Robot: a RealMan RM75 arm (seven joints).
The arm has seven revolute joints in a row. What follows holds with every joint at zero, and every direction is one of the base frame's. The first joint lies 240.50 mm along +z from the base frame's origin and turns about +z. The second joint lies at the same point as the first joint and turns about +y. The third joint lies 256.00 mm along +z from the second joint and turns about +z. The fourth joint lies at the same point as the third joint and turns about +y. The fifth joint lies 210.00 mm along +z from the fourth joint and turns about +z. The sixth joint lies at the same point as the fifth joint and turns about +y. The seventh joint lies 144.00 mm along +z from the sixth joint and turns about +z. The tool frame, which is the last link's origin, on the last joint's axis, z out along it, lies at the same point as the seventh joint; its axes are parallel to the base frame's.
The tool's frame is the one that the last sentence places.
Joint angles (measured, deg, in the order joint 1, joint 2, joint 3, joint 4, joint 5, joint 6, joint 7), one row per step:
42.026, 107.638, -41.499, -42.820, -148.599, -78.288, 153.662
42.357, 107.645, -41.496, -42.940, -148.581, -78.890, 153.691
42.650, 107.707, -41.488, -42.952, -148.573, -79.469, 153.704
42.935, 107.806, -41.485, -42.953, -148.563, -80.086, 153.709
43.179, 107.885, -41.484, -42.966, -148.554, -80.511, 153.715
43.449, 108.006, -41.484, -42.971, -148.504, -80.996, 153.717
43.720, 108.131, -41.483, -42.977, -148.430, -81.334, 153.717
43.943, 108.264, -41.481, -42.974, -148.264, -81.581, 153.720
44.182, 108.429, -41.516, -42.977, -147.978, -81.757, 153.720
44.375, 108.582, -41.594, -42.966, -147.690, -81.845, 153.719
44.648, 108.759, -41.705, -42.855, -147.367, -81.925, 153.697
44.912, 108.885, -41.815, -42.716, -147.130, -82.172, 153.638
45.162, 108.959, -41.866, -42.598, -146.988, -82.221, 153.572
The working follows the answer.
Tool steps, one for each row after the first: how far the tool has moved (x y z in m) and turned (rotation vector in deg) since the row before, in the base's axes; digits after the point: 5 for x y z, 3 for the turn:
-0.00308, 0.00066, -0.00031, -0.459, 0.211, 0.289
-0.00264, 0.00016, -0.00111, -0.552, 0.273, 0.197
-0.00266, -0.00007, -0.00150, -0.626, 0.311, 0.186
-0.00222, 0.00018, -0.00107, -0.431, 0.217, 0.182
-0.00261, 0.00010, -0.00153, -0.510, 0.306, 0.209
-0.00258, 0.00043, -0.00140, -0.371, 0.276, 0.242
-0.00239, 0.00042, -0.00144, -0.270, 0.338, 0.223
-0.00283, 0.00068, -0.00171, -0.214, 0.418, 0.299
-0.00242, 0.00062, -0.00164, -0.164, 0.357, 0.272
-0.00292, 0.00076, -0.00224, -0.259, 0.413, 0.328
-0.00261, 0.00029, -0.00203, -0.433, 0.350, 0.291
-0.00208, 0.00075, -0.00120, -0.187, 0.189, 0.281

Tool pose at each row, in the base's axes (x y z in m, rotation vector in deg; rounded; the steps above come from the unrounded poses):
0.29512, 0.40634, 0.09164, -112.468, 101.464, 1.467
0.29205, 0.40700, 0.09133, -113.115, 101.471, 1.368
0.28941, 0.40717, 0.09022, -113.765, 101.638, 1.217
0.28675, 0.40710, 0.08872, -114.470, 101.865, 1.035
0.28453, 0.40728, 0.08764, -115.006, 101.967, 0.929
0.28192, 0.40739, 0.08612, -115.650, 102.123, 0.850
0.27934, 0.40781, 0.08471, -116.218, 102.178, 0.874
0.27695, 0.40824, 0.08328, -116.719, 102.252, 1.045
0.27412, 0.40892, 0.08156, -117.278, 102.276, 1.372
0.27170, 0.40953, 0.07992, -117.756, 102.271, 1.673
0.26877, 0.41029, 0.07768, -118.370, 102.275, 1.965
0.26616, 0.41059, 0.07565, -119.050, 102.343, 2.029
0.26408, 0.41134, 0.07444, -119.497, 102.233, 2.139

